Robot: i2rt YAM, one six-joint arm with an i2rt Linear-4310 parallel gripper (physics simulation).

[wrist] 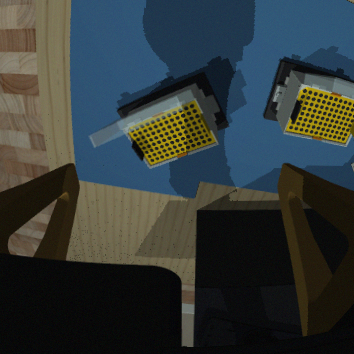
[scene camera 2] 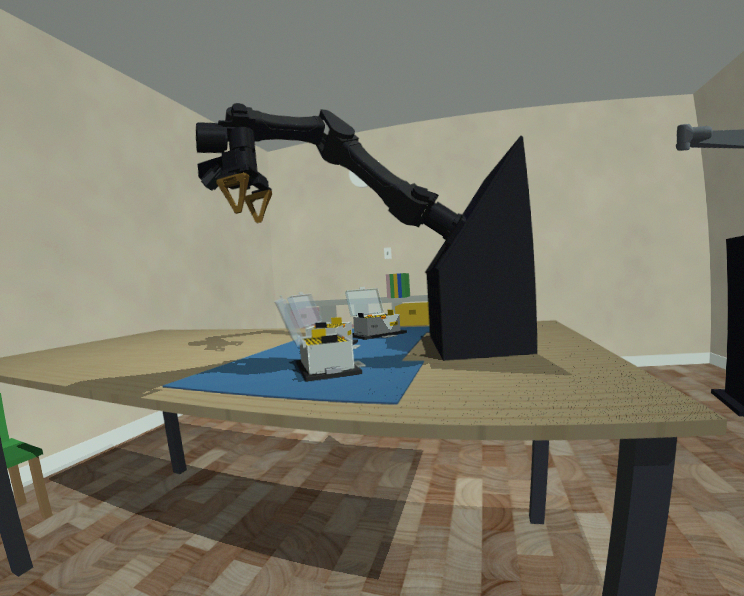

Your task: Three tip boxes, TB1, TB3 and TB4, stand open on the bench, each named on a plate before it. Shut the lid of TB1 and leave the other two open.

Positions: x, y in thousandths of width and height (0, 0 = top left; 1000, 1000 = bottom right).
gripper: wrist 501, 493; scene camera 2 335, 367
